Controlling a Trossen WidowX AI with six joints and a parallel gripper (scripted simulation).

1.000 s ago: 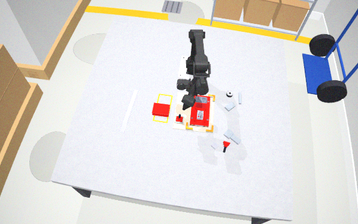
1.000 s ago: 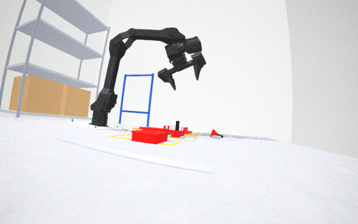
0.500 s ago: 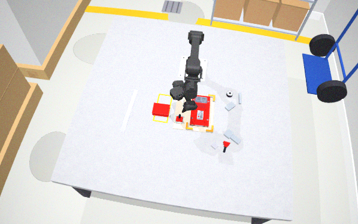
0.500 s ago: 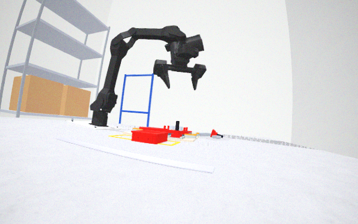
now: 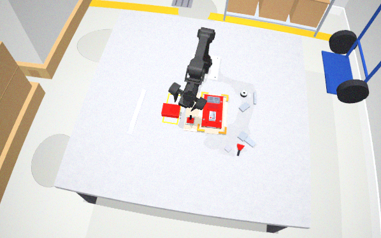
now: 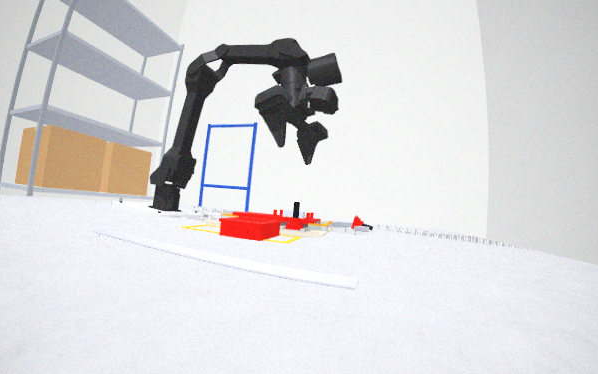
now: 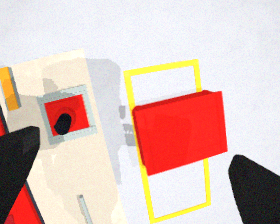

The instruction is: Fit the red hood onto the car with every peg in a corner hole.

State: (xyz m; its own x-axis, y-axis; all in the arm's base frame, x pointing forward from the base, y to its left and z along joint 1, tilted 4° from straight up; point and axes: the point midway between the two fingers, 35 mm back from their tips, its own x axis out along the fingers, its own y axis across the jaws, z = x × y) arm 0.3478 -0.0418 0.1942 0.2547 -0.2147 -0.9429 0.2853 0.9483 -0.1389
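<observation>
Now: gripper tip 40 mm past the red hood, 70 mm to the left of it and 130 mm above it. The rest, counted from my gripper tip: long white strip: 260 mm to the right, 150 mm below.
</observation>
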